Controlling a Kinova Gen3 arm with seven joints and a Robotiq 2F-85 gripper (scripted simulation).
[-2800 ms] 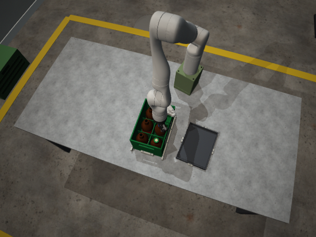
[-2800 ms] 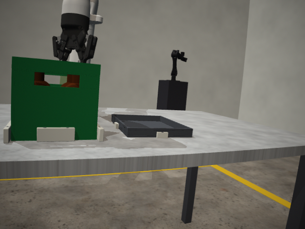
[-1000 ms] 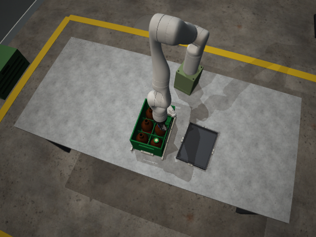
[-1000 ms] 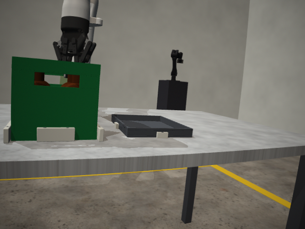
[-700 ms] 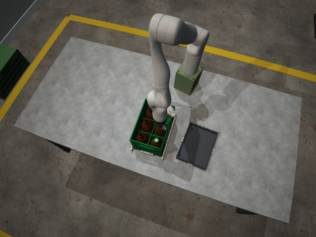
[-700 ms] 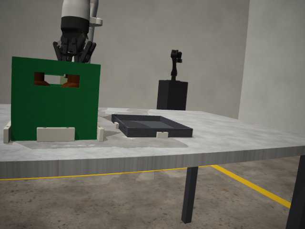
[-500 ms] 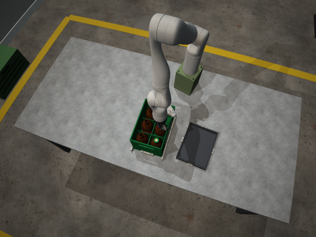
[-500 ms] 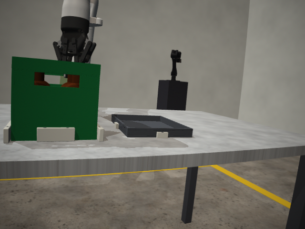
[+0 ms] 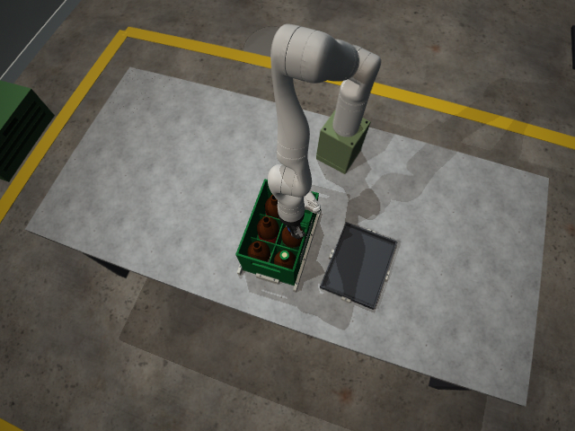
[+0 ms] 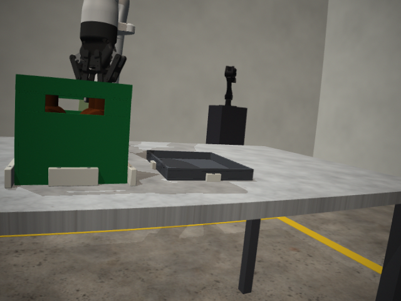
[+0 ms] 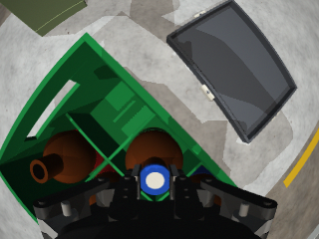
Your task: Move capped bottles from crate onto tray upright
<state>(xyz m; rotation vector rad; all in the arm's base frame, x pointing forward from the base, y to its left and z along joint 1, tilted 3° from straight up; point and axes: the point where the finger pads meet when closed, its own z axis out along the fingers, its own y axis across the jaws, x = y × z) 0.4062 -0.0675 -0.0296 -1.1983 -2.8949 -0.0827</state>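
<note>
The crate is 80 mm below my hand and 40 mm to the right of it. Also, from my hand: tray 240 mm to the left, 150 mm below.
</note>
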